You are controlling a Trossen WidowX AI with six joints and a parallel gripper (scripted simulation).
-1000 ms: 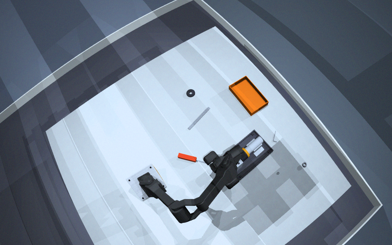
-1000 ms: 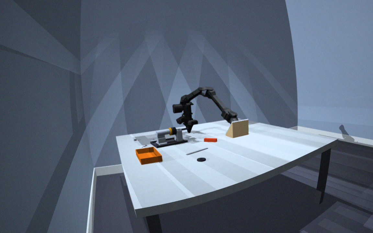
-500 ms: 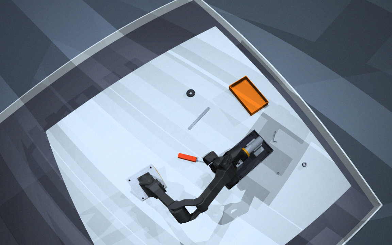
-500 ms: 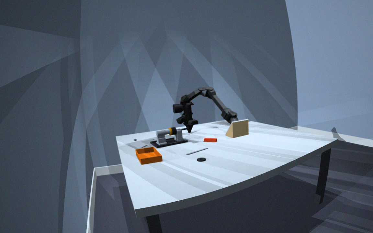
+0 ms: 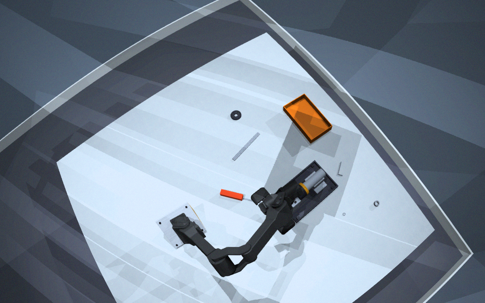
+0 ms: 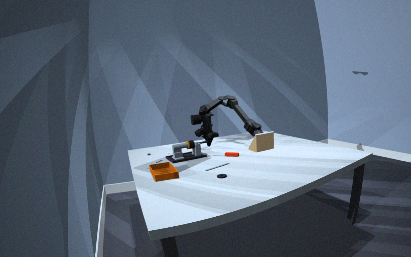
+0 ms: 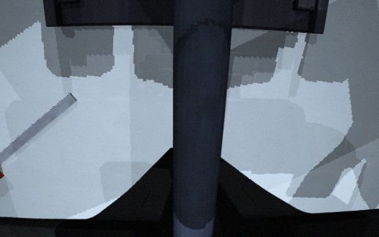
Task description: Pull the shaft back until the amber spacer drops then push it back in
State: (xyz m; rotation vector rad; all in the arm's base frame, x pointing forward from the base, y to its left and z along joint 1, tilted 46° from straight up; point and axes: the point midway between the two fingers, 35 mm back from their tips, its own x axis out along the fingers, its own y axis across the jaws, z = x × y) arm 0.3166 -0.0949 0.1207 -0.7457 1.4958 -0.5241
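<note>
The dark shaft is 8 cm ahead of my gripper tip, 1 cm to the left of it and 3 cm above it. Also, from my gripper tip: allen key: 34 cm ahead, 1 cm to the left, 4 cm below; amber spacer: 15 cm ahead, 2 cm to the left, 3 cm above; grey strip: 7 cm ahead, 32 cm to the left, 4 cm below.
</note>
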